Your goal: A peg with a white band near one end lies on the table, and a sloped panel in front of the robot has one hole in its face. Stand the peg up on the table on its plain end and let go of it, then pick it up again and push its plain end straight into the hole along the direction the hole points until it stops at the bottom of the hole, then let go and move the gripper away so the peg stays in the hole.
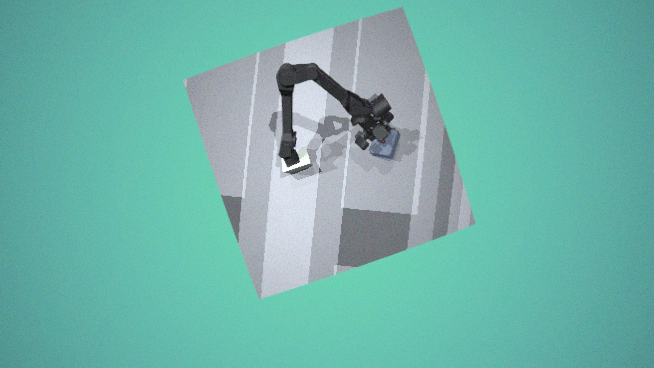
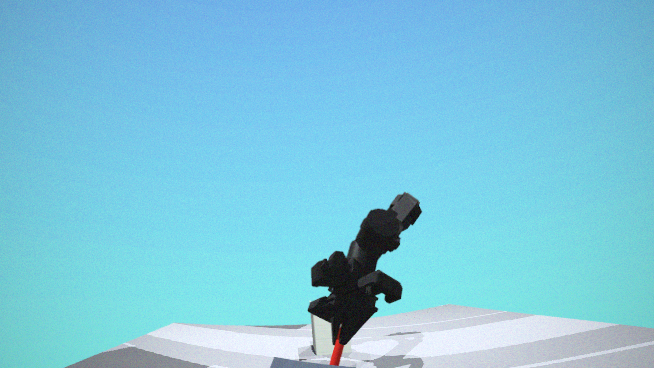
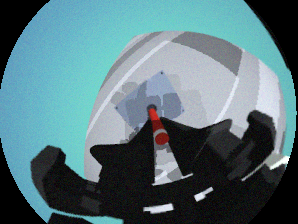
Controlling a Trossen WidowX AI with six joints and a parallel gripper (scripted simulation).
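The sloped blue-grey panel lies 6 cm below my gripper tip, 3 cm to the right of it and 3 cm ahead of it. The rest, counted from my gripper tip: red peg: 1 cm to the left, 1 cm behind, 1 cm above.
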